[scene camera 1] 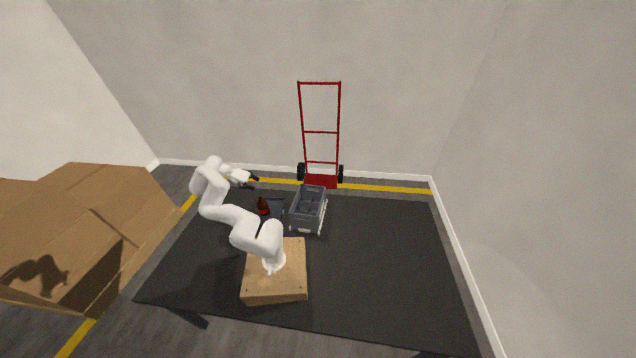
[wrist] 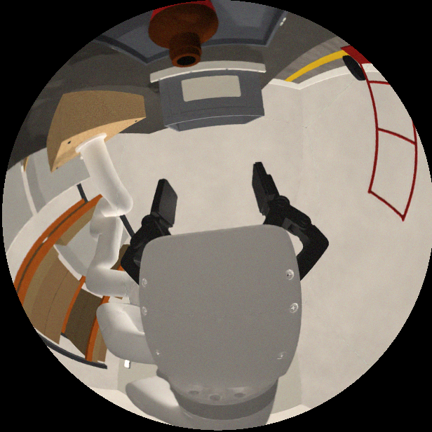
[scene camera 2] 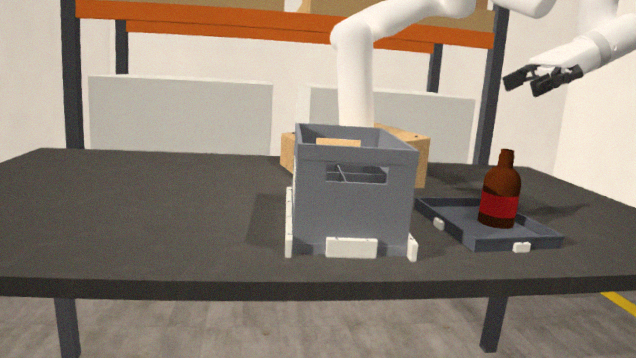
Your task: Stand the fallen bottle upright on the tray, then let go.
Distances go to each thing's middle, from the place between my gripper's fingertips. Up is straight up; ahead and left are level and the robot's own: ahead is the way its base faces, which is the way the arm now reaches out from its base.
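Brown bottle [scene camera 2: 501,188]: 10 mm behind my hand, 200 mm below.
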